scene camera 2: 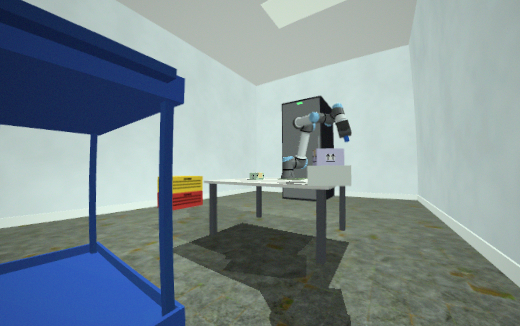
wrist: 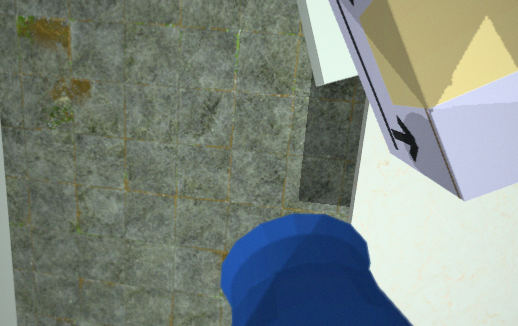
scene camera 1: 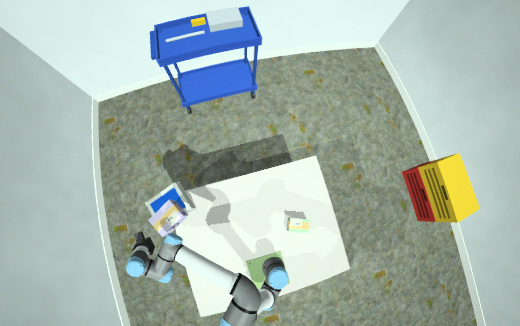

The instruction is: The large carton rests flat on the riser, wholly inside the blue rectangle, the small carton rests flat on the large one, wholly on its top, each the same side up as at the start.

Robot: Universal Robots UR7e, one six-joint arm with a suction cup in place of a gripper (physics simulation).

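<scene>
The large carton (scene camera 1: 166, 219) (scene camera 2: 330, 157) (wrist: 480, 135), lilac with an orange-yellow band, sits on the white riser (scene camera 1: 156, 196) (scene camera 2: 329, 176) (wrist: 336, 65) and looks level. It is turned relative to the riser, covers part of the blue rectangle (scene camera 1: 167, 198) and overhangs one riser edge in the wrist view. The small carton (scene camera 1: 298, 225) (scene camera 2: 256, 176), green and orange, lies on the table, well away from the large one. My suction gripper (scene camera 2: 346, 138) (wrist: 300, 250) is open and holds nothing. It hangs above and to one side of the large carton, apart from it.
The white table (scene camera 1: 310, 175) (scene camera 2: 250, 183) carries the riser at its left end and a green base plate (scene camera 1: 256, 267) under the arm. A blue trolley (scene camera 1: 220, 85) (scene camera 2: 166, 200), stacked yellow (scene camera 1: 457, 190) and red (scene camera 1: 414, 195) boxes and a dark cabinet (scene camera 2: 291, 135) stand around.
</scene>
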